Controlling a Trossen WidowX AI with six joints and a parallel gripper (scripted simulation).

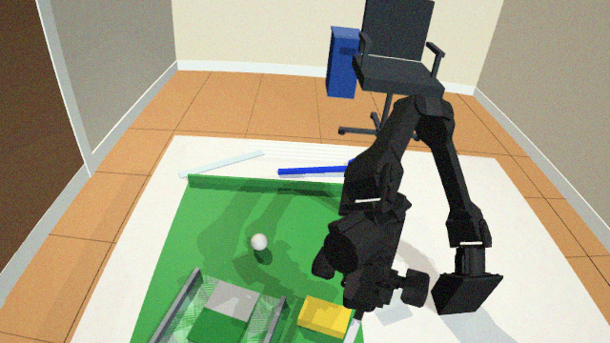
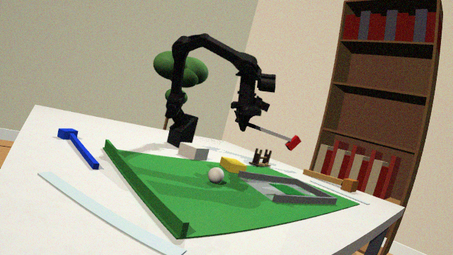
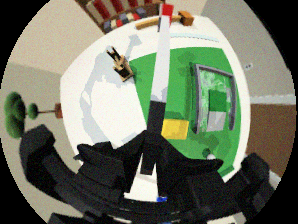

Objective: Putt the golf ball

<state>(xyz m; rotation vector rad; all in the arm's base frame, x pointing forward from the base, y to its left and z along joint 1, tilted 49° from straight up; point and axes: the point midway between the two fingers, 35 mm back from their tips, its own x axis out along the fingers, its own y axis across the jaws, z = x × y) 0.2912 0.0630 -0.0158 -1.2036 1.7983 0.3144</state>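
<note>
Right now the white block is 100 mm behind my gripper tip, 120 mm to the right of it and 120 mm below it. Also, from my gripper tip: small wooden stand 30 mm behind, 230 mm to the left, 100 mm below; red putter 60 mm ahead, 100 mm to the left, 20 mm above; yellow block 40 mm ahead, 50 mm to the right, 120 mm below.
</note>
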